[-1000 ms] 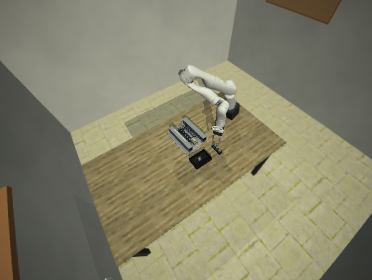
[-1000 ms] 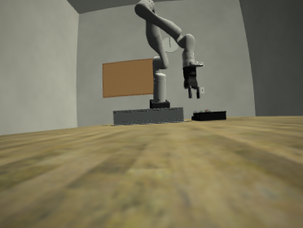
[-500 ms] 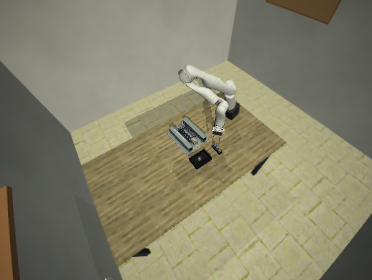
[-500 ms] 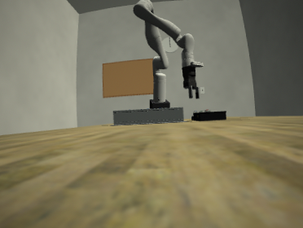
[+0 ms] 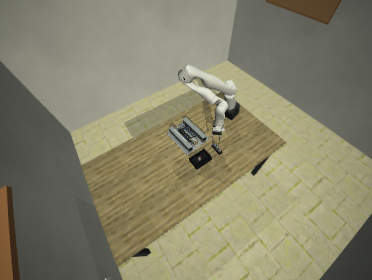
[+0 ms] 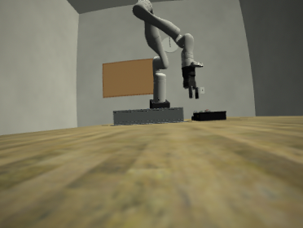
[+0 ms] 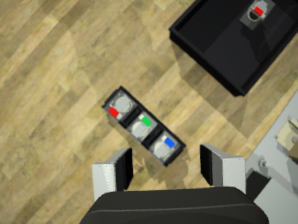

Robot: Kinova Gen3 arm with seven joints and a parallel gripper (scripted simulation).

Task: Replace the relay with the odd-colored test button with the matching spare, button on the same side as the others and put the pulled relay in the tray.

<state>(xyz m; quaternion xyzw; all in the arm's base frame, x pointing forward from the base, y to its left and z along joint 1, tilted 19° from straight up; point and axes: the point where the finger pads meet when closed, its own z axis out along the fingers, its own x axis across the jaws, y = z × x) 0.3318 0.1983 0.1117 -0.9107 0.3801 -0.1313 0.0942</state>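
The spare relay is 110 mm below my hand and 30 mm to the left of it. The rest, counted from my hand: black tray: 180 mm ahead, 120 mm below, 30 mm to the left.
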